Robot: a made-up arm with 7 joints. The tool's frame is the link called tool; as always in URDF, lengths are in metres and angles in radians. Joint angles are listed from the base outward. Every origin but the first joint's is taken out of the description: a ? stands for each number. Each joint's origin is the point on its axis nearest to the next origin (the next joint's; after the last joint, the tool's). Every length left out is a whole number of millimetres.
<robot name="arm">
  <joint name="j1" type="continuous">
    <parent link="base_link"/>
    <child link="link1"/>
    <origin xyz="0 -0.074 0.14" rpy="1.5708 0 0"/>
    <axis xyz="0 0 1"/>
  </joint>
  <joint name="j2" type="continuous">
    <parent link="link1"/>
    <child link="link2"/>
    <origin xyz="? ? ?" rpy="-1.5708 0 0"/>
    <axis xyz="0 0 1"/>
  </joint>
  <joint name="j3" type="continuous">
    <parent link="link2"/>
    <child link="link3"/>
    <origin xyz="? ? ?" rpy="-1.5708 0 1.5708"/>
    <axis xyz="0 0 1"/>
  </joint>
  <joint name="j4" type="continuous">
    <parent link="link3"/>
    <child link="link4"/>
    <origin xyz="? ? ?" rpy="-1.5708 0 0"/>
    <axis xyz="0 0 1"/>
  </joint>
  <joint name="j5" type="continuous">
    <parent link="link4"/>
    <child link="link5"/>
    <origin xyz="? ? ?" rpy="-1.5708 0 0"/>
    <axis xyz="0 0 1"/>
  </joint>
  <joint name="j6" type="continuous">
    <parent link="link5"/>
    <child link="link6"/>
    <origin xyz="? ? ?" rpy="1.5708 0 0"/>
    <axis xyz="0 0 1"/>
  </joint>
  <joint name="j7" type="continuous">
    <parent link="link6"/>
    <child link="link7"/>
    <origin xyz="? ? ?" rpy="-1.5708 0 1.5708"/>
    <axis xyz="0 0 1"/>
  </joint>
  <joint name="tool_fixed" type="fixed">
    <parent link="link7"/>
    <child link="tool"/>
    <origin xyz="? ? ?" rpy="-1.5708 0 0"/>
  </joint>
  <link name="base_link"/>
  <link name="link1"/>
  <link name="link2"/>
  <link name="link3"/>
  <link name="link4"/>
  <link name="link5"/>
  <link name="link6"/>
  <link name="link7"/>
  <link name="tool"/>
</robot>
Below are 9 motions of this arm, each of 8 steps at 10 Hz.
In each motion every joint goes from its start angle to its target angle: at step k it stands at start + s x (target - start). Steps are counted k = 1, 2, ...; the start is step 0. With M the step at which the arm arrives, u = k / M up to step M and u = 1 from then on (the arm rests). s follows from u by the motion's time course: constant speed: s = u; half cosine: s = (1 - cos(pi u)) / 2; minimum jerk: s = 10 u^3 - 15 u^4 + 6 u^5.
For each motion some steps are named. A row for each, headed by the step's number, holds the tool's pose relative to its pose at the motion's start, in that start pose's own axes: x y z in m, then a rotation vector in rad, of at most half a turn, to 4 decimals.
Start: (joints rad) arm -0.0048 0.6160 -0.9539 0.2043 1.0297 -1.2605 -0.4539
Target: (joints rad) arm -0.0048 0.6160 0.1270 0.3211 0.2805 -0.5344 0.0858
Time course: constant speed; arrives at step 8
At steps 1, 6, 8:
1: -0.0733 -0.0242 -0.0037 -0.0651 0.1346 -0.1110
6: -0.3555 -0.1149 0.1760 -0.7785 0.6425 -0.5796
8: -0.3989 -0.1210 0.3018 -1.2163 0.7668 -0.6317

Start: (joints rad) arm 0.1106 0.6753 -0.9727 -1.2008 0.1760 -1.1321 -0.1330
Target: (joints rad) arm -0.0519 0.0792 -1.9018 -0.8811 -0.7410 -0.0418 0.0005
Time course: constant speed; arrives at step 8
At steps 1, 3, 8:
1: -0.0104 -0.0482 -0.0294 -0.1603 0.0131 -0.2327
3: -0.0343 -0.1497 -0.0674 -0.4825 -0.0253 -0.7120
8: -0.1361 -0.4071 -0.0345 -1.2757 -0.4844 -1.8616

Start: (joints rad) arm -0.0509 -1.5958 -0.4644 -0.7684 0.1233 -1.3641 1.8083
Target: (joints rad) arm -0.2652 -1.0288 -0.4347 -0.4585 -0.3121 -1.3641 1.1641
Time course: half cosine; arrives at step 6
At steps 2, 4, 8:
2: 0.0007 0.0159 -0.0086 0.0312 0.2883 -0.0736
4: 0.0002 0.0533 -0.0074 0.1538 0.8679 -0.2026
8: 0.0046 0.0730 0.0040 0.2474 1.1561 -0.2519

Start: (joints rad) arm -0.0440 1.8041 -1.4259 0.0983 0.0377 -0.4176 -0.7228
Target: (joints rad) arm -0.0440 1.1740 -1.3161 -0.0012 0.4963 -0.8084 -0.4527
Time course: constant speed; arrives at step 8
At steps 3, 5, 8:
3: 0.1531 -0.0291 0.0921 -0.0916 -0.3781 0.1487
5: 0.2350 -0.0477 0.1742 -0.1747 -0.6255 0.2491
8: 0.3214 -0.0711 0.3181 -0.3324 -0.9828 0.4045

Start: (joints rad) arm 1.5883 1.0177 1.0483 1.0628 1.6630 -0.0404 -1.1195
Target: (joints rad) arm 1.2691 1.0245 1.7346 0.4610 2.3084 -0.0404 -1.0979
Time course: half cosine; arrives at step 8
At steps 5, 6, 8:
5: -0.3376 0.0585 -0.0003 0.0848 0.5373 0.2320
6: -0.4107 0.0789 0.0303 0.1365 0.6620 0.2540
8: -0.4696 0.1007 0.0666 0.1917 0.7707 0.2621

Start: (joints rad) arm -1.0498 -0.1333 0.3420 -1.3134 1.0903 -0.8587 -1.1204
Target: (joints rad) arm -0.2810 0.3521 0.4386 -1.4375 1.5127 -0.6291 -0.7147
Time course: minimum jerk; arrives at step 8
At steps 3, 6, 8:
3: -0.0204 0.0345 -0.0032 -0.0319 0.0195 -0.0290
6: -0.0341 0.1342 -0.0173 -0.0084 0.0901 -0.2048
8: -0.0289 0.1514 -0.0203 0.0032 0.0993 -0.2536

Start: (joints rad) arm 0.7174 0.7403 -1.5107 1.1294 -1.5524 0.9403 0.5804
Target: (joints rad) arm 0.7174 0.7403 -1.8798 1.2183 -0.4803 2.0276 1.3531
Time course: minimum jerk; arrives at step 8
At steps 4, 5, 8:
4: 0.0317 0.0669 0.2112 -0.1673 0.2249 -0.3535
5: 0.0891 0.0759 0.2907 -0.3570 0.3549 -0.3710
8: 0.1822 0.0841 0.3531 -0.6232 0.5048 -0.2374

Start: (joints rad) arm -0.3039 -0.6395 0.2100 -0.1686 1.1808 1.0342 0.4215
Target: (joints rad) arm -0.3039 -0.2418 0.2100 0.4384 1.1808 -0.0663 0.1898
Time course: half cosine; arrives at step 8
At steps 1, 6, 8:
1: -0.0031 -0.0027 -0.0043 0.0235 0.0037 0.0351
6: -0.0331 -0.0547 -0.1076 0.4043 0.0126 0.8446
8: -0.0308 -0.0602 -0.1268 0.4448 -0.0028 0.9983

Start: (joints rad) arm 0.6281 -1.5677 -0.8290 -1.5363 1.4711 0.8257 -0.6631
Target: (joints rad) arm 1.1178 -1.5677 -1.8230 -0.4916 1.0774 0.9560 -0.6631
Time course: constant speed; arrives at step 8
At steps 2, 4, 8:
2: 0.1700 0.0284 0.0211 -0.0170 -0.2326 0.3576
4: 0.2684 0.1546 0.0524 0.0572 -0.3833 0.7317
8: 0.1396 0.4568 0.0671 0.4111 -0.3338 1.4274

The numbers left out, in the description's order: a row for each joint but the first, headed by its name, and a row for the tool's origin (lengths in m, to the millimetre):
j2: 0.132 0.092 0
j3: 0.116 0.216 0
j4: -0.066 -0.022 0
j5: -0.014 -0.202 0
j6: 0.054 -0.301 0
j7: 0.011 -0.229 0
tool: 0.117 -0.075 0

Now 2 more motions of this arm.
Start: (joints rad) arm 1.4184 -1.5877 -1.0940 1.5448 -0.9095 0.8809 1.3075
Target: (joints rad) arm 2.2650 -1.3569 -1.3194 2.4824 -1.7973 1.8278 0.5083
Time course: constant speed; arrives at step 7
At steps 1, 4, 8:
1: 0.0277 -0.0867 -0.0080 -0.1491 0.0890 0.2079
4: 0.1997 -0.3581 -0.1056 -0.5389 0.0164 0.7124
8: 0.5122 -0.4803 -0.2997 -0.6233 -0.4244 0.9237

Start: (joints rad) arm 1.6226 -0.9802 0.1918 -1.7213 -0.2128 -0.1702 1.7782
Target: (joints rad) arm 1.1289 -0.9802 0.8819 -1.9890 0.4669 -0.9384 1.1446
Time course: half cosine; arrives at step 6
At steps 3, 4, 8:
3: 0.0803 -0.0724 -0.0543 0.5383 0.5666 -0.7639
4: 0.1005 -0.0960 -0.0972 0.8144 0.7213 -1.1584
8: 0.1184 -0.1161 -0.1497 1.0673 0.7616 -1.5584

